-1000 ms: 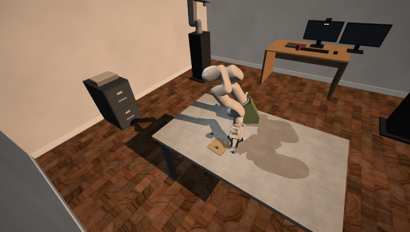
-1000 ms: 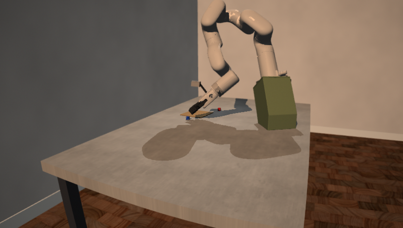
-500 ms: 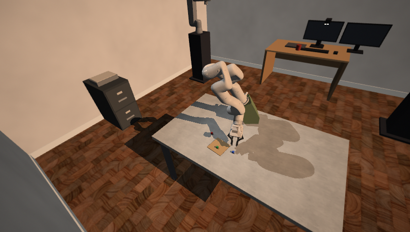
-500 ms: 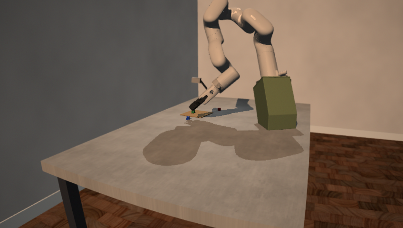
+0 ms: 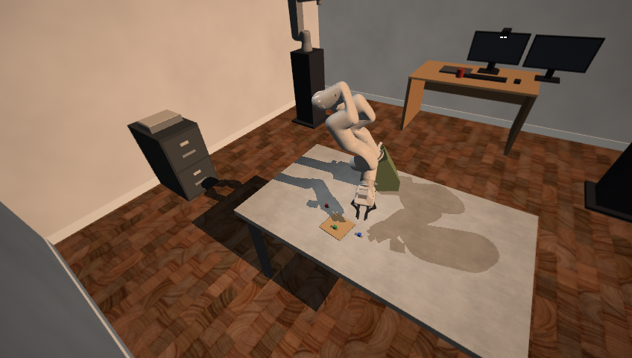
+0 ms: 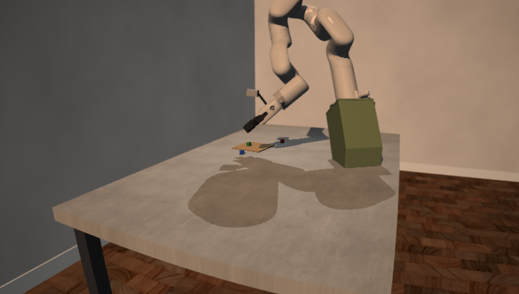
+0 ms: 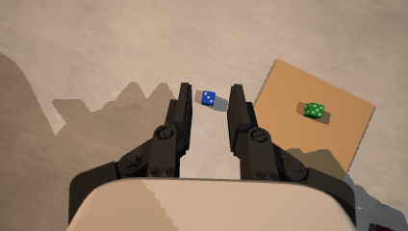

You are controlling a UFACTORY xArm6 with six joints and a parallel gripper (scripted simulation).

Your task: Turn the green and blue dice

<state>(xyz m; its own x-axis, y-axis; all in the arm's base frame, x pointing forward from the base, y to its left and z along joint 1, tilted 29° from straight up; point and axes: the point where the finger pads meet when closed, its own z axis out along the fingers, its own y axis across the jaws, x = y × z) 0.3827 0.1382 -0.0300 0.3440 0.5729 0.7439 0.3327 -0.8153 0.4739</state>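
The blue die lies 110 mm below my hand, 30 mm ahead of it and 10 mm to the left of it. Also, from my hand: tan mat 120 mm to the right, 110 mm below, 40 mm ahead; green die 120 mm to the right, 100 mm below, 70 mm ahead; red die 250 mm to the right, 110 mm below, 40 mm behind.
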